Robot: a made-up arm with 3 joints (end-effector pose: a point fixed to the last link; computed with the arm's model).
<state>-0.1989 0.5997 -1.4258</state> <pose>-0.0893 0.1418 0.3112 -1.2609 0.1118 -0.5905</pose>
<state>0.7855 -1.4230 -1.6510</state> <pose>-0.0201 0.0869 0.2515 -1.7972 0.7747 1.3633</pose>
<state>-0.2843 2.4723 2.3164</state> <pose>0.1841 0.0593 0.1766 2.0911 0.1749 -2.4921</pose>
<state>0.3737 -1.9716 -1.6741</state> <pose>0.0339 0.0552 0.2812 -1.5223 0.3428 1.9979</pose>
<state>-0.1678 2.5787 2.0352</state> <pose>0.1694 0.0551 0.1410 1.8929 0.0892 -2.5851</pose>
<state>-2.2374 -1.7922 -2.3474</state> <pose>-0.0552 -0.0882 0.1120 1.0664 -0.8738 -1.9199</pose>
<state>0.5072 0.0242 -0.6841</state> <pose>-0.1014 0.0695 0.1771 -1.1912 -0.0118 -0.0212</pose>
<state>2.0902 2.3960 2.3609</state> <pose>0.1892 -0.0512 0.1373 -1.6902 -0.6297 2.7118</pose>
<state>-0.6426 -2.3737 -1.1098</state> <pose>0.1032 0.0146 0.2835 -1.6038 -0.4293 2.4835</pose>
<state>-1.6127 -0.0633 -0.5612</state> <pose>-0.0964 -0.0151 0.2395 1.0516 -0.0632 -0.0027</pose>
